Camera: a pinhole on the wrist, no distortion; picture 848 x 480 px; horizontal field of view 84.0 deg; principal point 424.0 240.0 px. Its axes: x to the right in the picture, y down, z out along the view. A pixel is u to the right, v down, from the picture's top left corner.
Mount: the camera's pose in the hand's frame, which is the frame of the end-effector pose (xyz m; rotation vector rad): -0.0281 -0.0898 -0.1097 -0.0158 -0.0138 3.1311
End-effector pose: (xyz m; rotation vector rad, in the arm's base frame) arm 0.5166 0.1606 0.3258 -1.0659 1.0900 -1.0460
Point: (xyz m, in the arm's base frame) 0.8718 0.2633 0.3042
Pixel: 437.2 67.2
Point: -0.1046 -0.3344 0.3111
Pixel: behind the camera
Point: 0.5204 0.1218 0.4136
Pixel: 209.3 242.7
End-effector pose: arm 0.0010 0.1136 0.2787 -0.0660 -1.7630 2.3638
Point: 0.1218 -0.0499 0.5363
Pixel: 562.3 421.4
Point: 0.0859 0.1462 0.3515
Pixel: 653.1 234.3
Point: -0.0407 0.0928 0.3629
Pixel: 207.3 173.0
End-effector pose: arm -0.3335 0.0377 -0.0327 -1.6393 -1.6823 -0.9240
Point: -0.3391 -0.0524 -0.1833
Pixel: outside the picture
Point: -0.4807 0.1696 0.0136
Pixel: 35.5 373.4
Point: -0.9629 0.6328 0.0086
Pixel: outside the picture
